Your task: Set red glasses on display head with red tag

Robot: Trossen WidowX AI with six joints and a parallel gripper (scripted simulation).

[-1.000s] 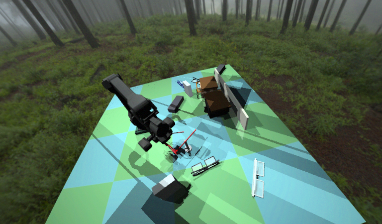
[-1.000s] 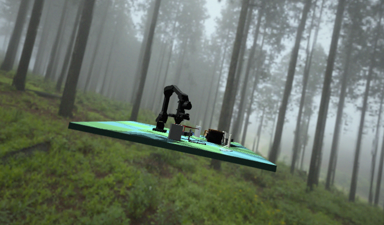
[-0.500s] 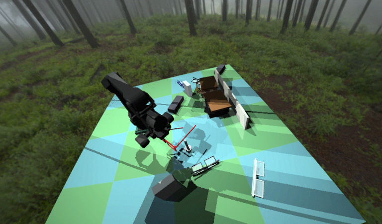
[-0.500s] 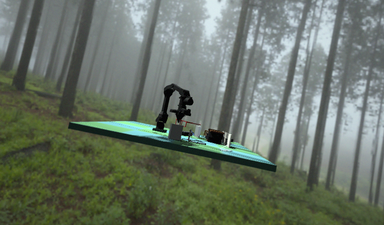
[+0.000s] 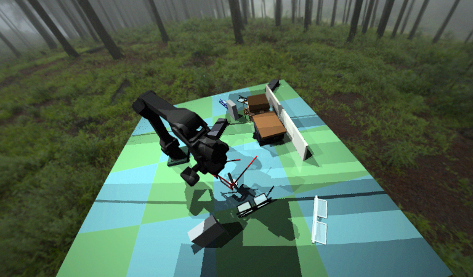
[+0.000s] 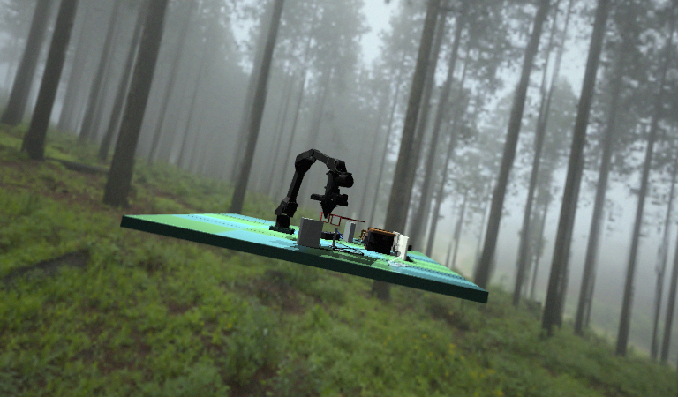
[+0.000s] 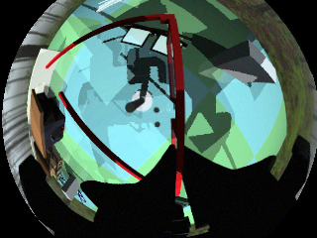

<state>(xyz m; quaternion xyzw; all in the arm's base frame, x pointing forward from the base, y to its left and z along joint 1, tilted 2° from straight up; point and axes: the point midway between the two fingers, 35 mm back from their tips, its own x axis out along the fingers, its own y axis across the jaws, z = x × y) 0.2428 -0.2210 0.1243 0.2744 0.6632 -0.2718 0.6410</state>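
Now: the small stand 6 cm ahead of my gripper tip, 1 cm to the left of it and 10 cm below it. The rest, counted from my gripper tip: long white wall panel 38 cm ahead, 35 cm to the left, 7 cm below.
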